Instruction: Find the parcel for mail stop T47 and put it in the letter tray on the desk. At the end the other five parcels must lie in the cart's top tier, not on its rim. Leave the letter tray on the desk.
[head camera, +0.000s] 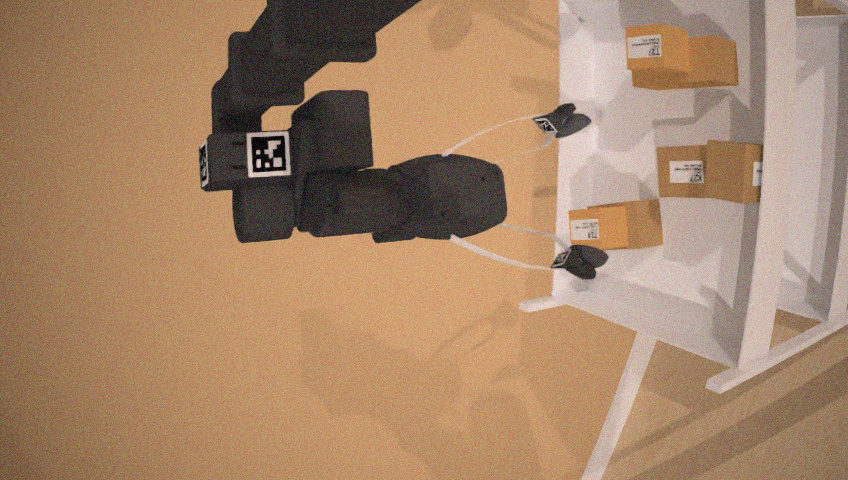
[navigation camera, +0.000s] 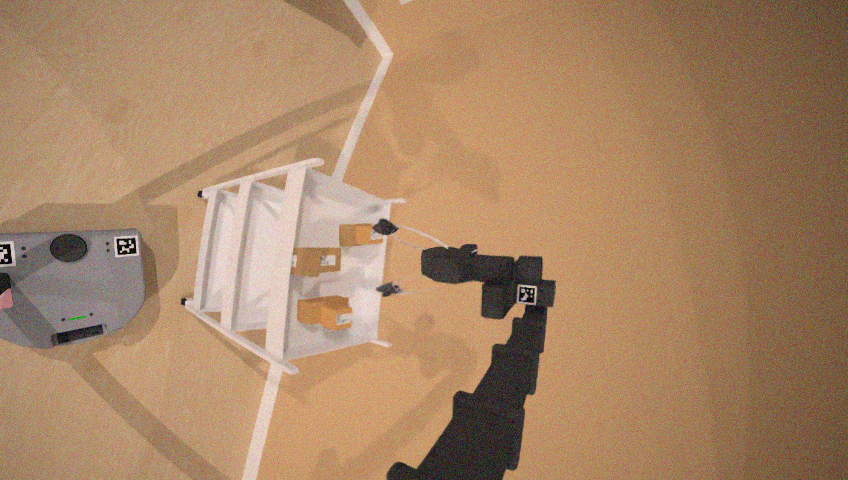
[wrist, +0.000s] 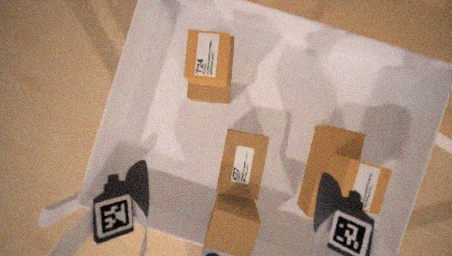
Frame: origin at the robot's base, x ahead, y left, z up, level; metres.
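Seen in the pictures: gripper, between the fingertips: (head camera: 593, 189) (navigation camera: 376, 257); robot's base, origin of its link: (navigation camera: 70, 246).
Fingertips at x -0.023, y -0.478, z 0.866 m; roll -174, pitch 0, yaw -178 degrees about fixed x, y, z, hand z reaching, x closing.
Offsets run from my fingertips to a thing's top centre. Level surfaces: height alone.
White cart's top tier {dz -0.204 m} (head camera: 702, 255) (wrist: 280, 50) holds tan parcels. One marked T24 {dx +0.042, dy -0.126, dz -0.104 m} (head camera: 609, 228) (navigation camera: 357, 234) (wrist: 220, 55) is at one side. One marked K27 {dx -0.016, dy +0.008, dz -0.154 m} (head camera: 666, 172) (wrist: 230, 165) is in the middle, with another parcel {dx -0.009, dy +0.090, dz -0.114 m} (head camera: 728, 172) (navigation camera: 304, 261) (wrist: 232, 225) against it; that label is mostly hidden. At the other side a parcel, apparently T27 {dx -0.158, dy +0.011, dz -0.102 m} (head camera: 672, 50) (navigation camera: 334, 310) (wrist: 381, 192), touches another {dx -0.146, dy +0.009, dz -0.152 m} (head camera: 717, 59) (navigation camera: 308, 311) (wrist: 330, 165) whose label is hidden. My gripper (head camera: 580, 190) (navigation camera: 387, 258) (wrist: 231, 185) is open and empty, above the tier's outer edge. T47 is not readable.
The cart's white end rail (head camera: 770, 178) (navigation camera: 278, 309) and lower shelves stand between the parcels and my grey base (navigation camera: 89, 279). A white strip (head camera: 618, 404) (navigation camera: 357, 124) runs past the cart on the floor. The desk and letter tray do not show.
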